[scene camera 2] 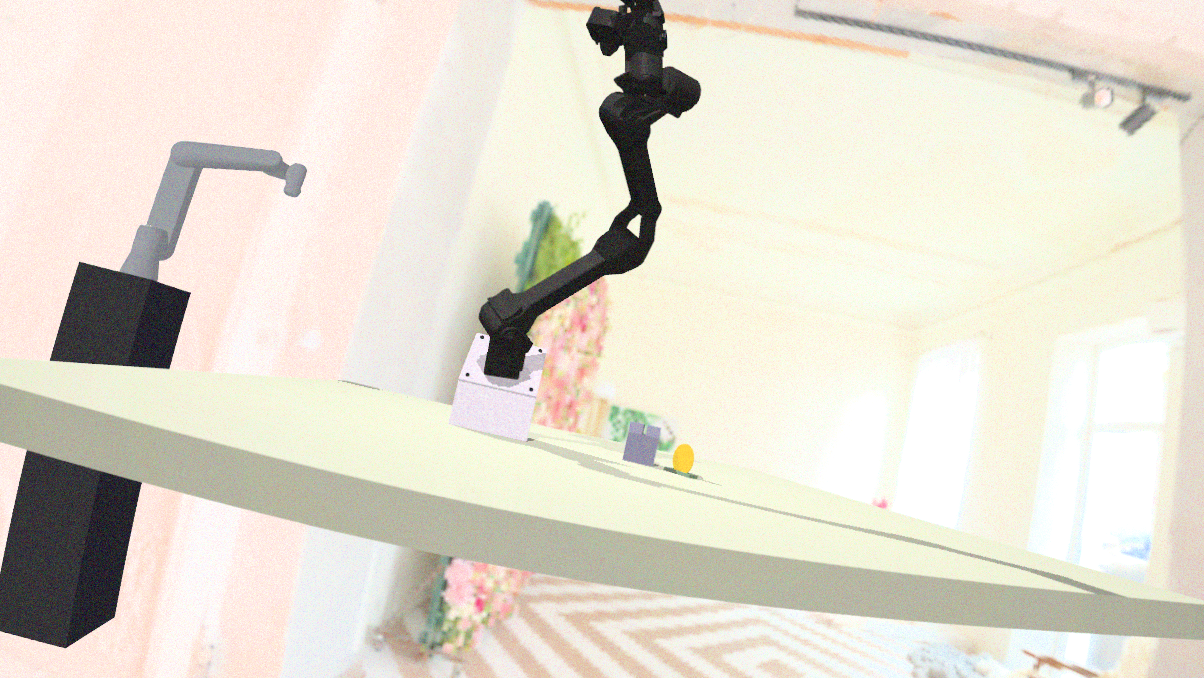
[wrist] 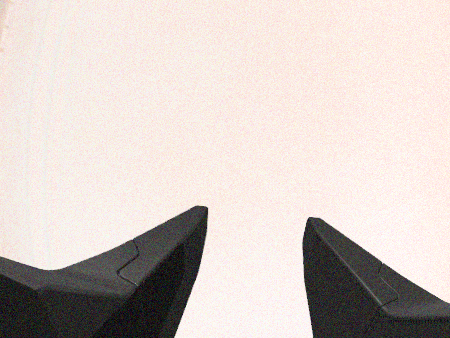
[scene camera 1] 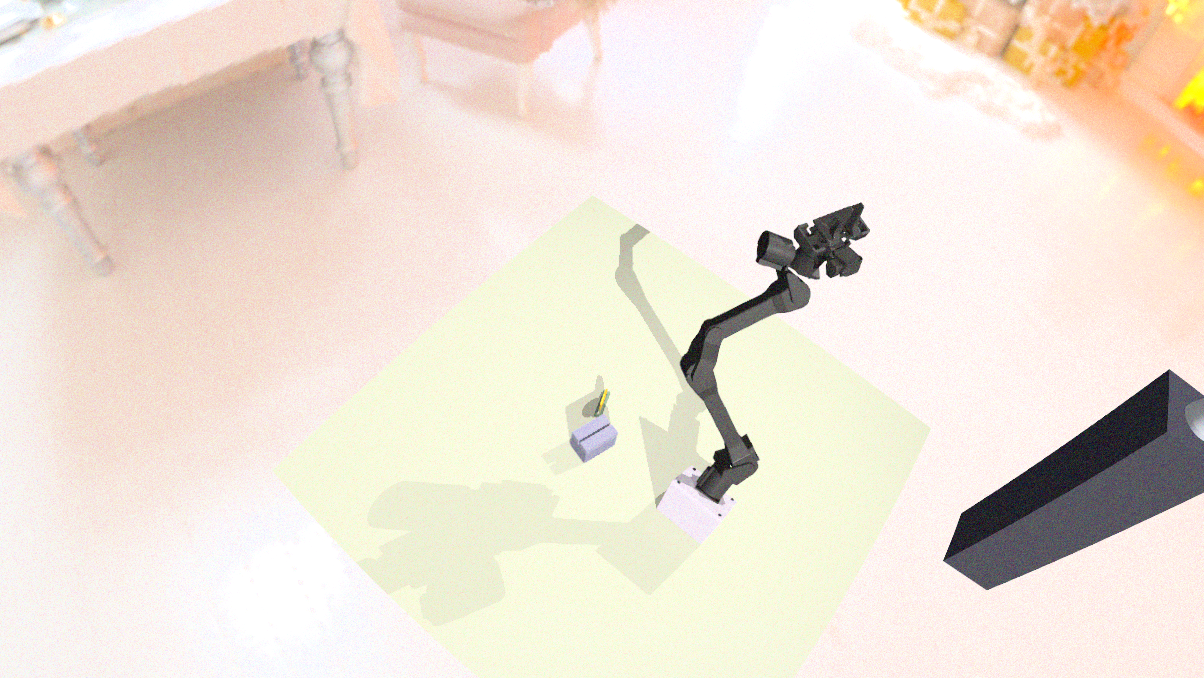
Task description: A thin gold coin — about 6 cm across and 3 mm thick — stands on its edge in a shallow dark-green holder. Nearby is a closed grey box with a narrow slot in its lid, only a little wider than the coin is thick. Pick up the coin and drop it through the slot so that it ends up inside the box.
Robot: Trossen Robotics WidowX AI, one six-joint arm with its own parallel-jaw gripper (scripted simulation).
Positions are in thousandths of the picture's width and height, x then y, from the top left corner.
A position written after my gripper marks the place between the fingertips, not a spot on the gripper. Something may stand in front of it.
I see my gripper (scene camera 1: 712, 303).
My gripper shows as well in the wrist view (wrist: 570, 664).
